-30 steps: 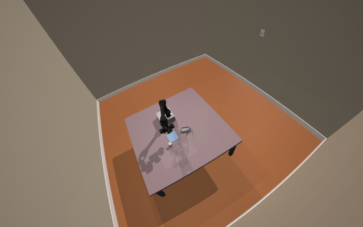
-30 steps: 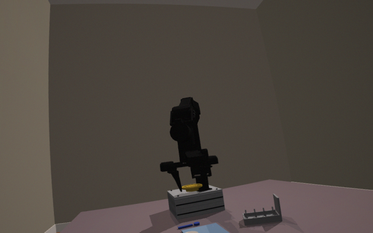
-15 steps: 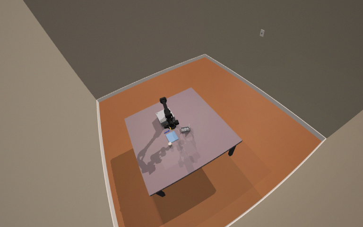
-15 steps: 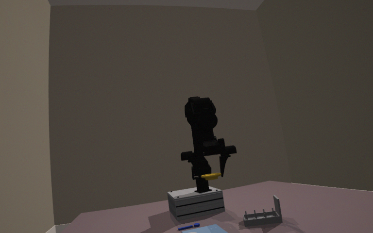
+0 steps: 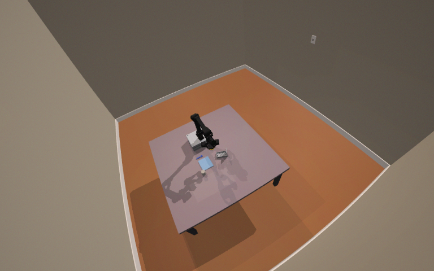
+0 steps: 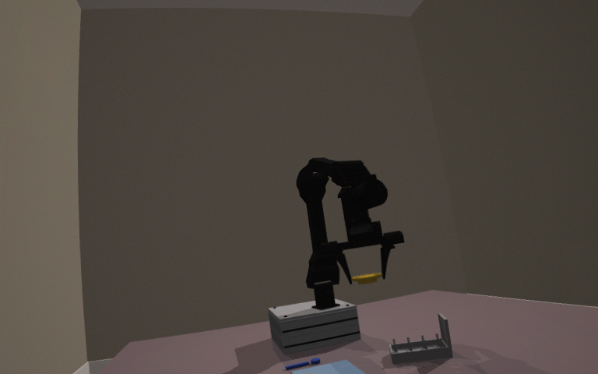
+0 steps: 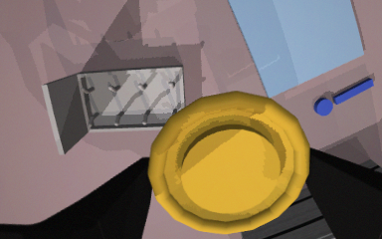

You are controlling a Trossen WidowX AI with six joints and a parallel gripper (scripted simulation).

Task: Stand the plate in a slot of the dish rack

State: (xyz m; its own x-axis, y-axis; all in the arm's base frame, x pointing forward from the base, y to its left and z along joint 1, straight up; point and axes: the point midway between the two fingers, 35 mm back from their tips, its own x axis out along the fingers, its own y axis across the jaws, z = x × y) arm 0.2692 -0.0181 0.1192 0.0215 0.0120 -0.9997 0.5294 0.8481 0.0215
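Now: gripper tip 4 cm short of the grey dish rack, 8 cm to the right of it and 15 cm above it. Round my gripper tip: plate (1 cm above); blue mat (1 cm ahead, 13 cm to the right, 18 cm below); blue spoon-like utensil (11 cm behind, 13 cm to the right, 17 cm below).
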